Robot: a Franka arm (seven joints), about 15 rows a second.
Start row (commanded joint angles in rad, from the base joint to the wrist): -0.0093 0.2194 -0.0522 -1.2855 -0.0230 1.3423 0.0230
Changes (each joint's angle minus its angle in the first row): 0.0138 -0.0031 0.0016 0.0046 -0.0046 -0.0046 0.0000; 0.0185 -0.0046 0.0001 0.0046 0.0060 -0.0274 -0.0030; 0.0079 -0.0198 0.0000 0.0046 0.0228 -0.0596 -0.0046; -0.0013 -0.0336 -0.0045 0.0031 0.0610 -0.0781 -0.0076; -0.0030 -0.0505 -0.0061 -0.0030 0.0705 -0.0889 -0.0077; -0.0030 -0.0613 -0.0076 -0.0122 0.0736 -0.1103 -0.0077; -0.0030 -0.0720 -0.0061 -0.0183 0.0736 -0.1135 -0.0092; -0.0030 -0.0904 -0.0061 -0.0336 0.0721 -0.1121 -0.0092; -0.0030 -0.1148 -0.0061 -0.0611 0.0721 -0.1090 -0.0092; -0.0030 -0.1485 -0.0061 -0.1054 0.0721 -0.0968 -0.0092
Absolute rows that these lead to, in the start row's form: 0.0045 0.2163 -0.0506 -1.2809 -0.0276 1.3377 0.0230; 0.0092 0.2148 -0.0521 -1.2809 -0.0170 1.3149 0.0200; -0.0014 0.1996 -0.0522 -1.2809 -0.0002 1.2827 0.0184; -0.0106 0.1858 -0.0567 -1.2824 0.0380 1.2642 0.0154; -0.0123 0.1689 -0.0583 -1.2885 0.0475 1.2534 0.0153; -0.0123 0.1581 -0.0598 -1.2977 0.0506 1.2320 0.0153; -0.0123 0.1474 -0.0583 -1.3038 0.0506 1.2288 0.0138; -0.0123 0.1290 -0.0583 -1.3191 0.0491 1.2302 0.0138; -0.0123 0.1046 -0.0583 -1.3466 0.0491 1.2333 0.0138; -0.0123 0.0709 -0.0583 -1.3909 0.0491 1.2455 0.0138
